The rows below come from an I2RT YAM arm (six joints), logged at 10 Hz.
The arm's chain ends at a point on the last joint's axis. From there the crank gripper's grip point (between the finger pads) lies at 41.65 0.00 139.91 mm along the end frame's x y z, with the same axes.
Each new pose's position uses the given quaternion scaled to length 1; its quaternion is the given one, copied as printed.
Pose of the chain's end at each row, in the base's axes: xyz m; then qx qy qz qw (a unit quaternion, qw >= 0):
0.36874, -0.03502, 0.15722, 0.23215, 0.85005, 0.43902, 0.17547
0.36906, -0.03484, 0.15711, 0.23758, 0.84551, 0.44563, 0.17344
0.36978, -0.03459, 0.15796, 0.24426, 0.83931, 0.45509, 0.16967
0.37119, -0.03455, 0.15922, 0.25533, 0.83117, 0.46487, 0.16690
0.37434, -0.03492, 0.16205, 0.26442, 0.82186, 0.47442, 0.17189
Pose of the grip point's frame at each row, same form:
0.40440, 0.08086, 0.07592, 0.23215, 0.85005, 0.43902, 0.17547
0.40528, 0.08223, 0.07779, 0.23758, 0.84551, 0.44563, 0.17344
0.40645, 0.08420, 0.08146, 0.24426, 0.83931, 0.45509, 0.16967
0.40932, 0.08579, 0.08591, 0.25533, 0.83117, 0.46487, 0.16690
0.41561, 0.08636, 0.09207, 0.26442, 0.82186, 0.47442, 0.17189

